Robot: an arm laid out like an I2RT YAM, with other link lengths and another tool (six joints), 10 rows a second.
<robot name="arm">
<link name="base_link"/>
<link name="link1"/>
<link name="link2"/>
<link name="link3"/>
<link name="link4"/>
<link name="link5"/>
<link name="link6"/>
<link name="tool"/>
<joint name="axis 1" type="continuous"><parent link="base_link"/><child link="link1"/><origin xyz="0.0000 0.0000 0.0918" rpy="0.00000 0.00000 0.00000"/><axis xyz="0 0 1"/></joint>
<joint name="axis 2" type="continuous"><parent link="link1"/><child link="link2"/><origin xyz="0.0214 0.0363 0.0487" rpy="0.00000 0.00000 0.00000"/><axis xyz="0 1 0"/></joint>
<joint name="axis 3" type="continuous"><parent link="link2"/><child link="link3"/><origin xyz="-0.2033 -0.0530 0.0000" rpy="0.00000 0.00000 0.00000"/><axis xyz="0 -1 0"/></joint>
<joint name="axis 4" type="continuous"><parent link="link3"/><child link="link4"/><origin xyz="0.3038 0.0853 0.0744" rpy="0.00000 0.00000 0.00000"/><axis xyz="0 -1 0"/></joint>
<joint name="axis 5" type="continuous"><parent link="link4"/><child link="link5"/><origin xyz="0.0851 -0.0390 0.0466" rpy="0.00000 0.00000 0.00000"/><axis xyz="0 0 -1"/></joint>
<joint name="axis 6" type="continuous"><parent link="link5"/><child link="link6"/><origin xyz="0.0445 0.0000 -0.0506" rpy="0.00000 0.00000 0.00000"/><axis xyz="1 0 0"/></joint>
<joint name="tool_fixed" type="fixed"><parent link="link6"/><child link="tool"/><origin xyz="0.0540 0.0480 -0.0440" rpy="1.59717 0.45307 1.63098"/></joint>
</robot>
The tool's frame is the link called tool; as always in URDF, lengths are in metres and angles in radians. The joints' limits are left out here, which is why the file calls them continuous.
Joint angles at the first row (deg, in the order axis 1, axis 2, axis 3, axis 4, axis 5, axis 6):
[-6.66 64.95 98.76 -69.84 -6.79 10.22]
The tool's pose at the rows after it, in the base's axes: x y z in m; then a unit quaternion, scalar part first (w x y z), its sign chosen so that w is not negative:
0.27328, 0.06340, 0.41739, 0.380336, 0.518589, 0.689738, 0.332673
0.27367, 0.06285, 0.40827, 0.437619, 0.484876, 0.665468, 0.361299
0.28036, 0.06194, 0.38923, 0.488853, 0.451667, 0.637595, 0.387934
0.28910, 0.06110, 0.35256, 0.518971, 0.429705, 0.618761, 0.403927
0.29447, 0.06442, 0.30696, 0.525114, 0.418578, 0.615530, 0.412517
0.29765, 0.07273, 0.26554, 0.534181, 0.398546, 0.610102, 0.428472
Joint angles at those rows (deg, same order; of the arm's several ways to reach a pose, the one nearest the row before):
[-6.66 57.47 89.93 -61.28 -6.52 8.86]
[-6.65 48.21 78.00 -49.98 -6.50 8.12]
[-6.66 39.24 64.53 -37.26 -6.59 7.70]
[-6.63 30.92 50.04 -26.00 -6.72 7.49]
[-5.87 23.88 37.06 -18.48 -6.81 7.44]
[-4.16 16.67 24.71 -10.65 -6.79 7.42]

